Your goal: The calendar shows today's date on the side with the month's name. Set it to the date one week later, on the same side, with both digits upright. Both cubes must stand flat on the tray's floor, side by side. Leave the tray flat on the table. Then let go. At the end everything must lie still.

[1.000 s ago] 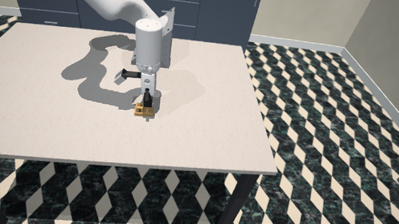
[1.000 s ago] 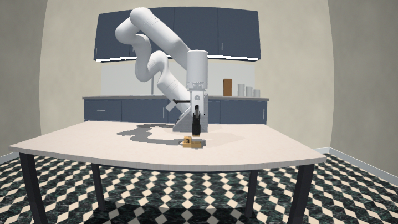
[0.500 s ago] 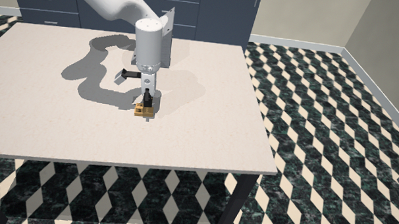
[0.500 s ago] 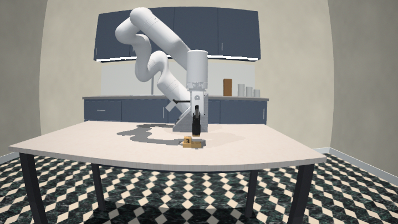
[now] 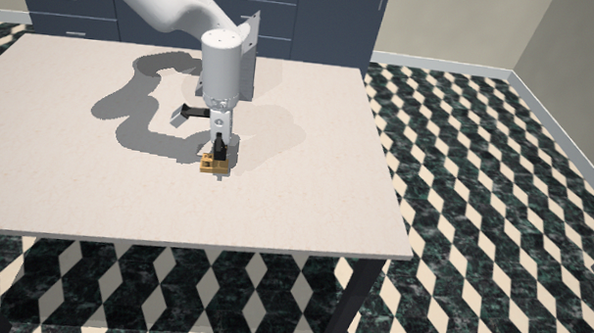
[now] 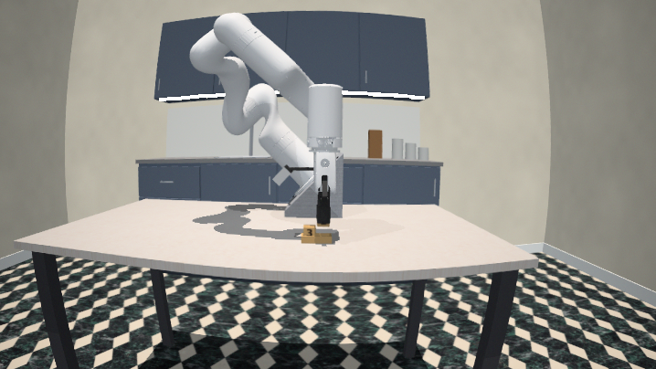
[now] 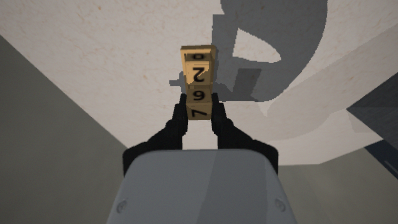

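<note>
Now: hand 20 mm to the left of the wooden tray and 60 mm above it.
</note>
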